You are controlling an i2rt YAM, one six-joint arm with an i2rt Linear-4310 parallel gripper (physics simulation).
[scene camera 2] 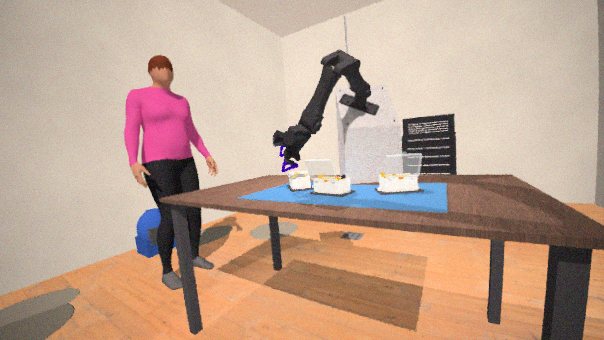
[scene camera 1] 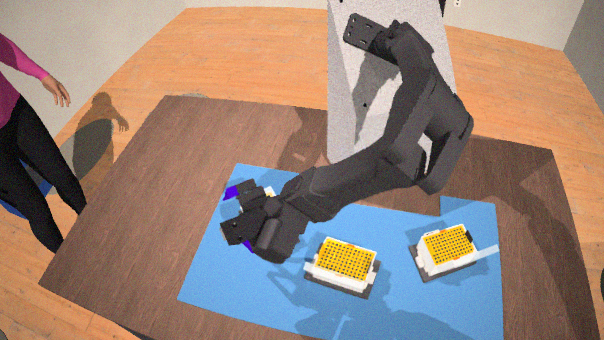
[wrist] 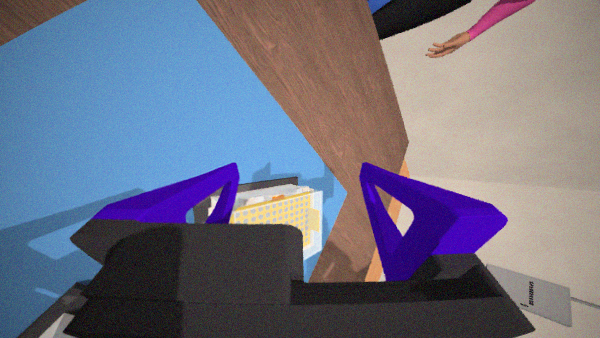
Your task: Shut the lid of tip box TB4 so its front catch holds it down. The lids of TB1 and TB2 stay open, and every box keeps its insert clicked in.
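Seen in the pictures: gripper, fingertip midpoint: (scene camera 2: 281,163) (wrist: 299,169); arm's base, link origin: (scene camera 2: 358,104) (scene camera 1: 385,44).
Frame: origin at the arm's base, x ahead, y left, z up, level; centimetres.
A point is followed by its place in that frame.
Observation:
The left tip box (scene camera 1: 270,192) @[x 26.8, y -16.5, z -31.7 cm] (scene camera 2: 300,181) @[x 35.5, y -10.3, z -35.4 cm] (wrist: 274,214) @[x 35.4, y -15.2, z -31.7 cm], apparently TB4, is white with a yellow insert. Its clear lid looks down over the insert; the catch is not clear. My gripper (scene camera 1: 236,218) @[x 40.2, y -17.3, z -26.8 cm] (scene camera 2: 284,159) @[x 40.2, y -17.3, z -26.8 cm] (wrist: 299,169) @[x 40.2, y -17.3, z -26.8 cm] is open and empty, above and beside this box, hiding most of it in scene camera 1. The middle box (scene camera 1: 345,259) (scene camera 2: 332,185) @[x 38.2, y 10.9, z -35.4 cm] has its clear lid (scene camera 2: 320,168) @[x 42.1, y 8.7, z -28.4 cm] raised. The right box (scene camera 1: 448,245) (scene camera 2: 398,183) @[x 24.0, y 30.6, z -35.7 cm] has its clear lid (scene camera 1: 486,251) @[x 24.2, y 35.8, z -25.0 cm] (scene camera 2: 406,163) @[x 25.4, y 34.4, z -28.2 cm] raised. Both show yellow inserts seated. Box labels are unreadable.
The boxes stand on dark bases on a blue mat (scene camera 1: 215,280) @[x 51.4, y -18.1, z -39.4 cm] (scene camera 2: 430,200) @[x 29.9, y 43.7, z -39.4 cm] (wrist: 125,100) @[x 50.9, y -12.4, z -39.4 cm] on the brown table (scene camera 1: 115,235) @[x 57.0, y -52.2, z -39.7 cm] (scene camera 2: 500,200) @[x 20.1, y 60.5, z -39.7 cm] (wrist: 300,100) @[x 41.9, y -33.3, z -39.7 cm]. A grey speckled block (scene camera 1: 340,100) @[x 8.1, y -7.2, z -13.2 cm] (scene camera 2: 367,145) @[x 5.2, y 6.9, z -21.3 cm] stands behind. A person (scene camera 1: 25,130) (scene camera 2: 165,130) stands beyond the table's left side.

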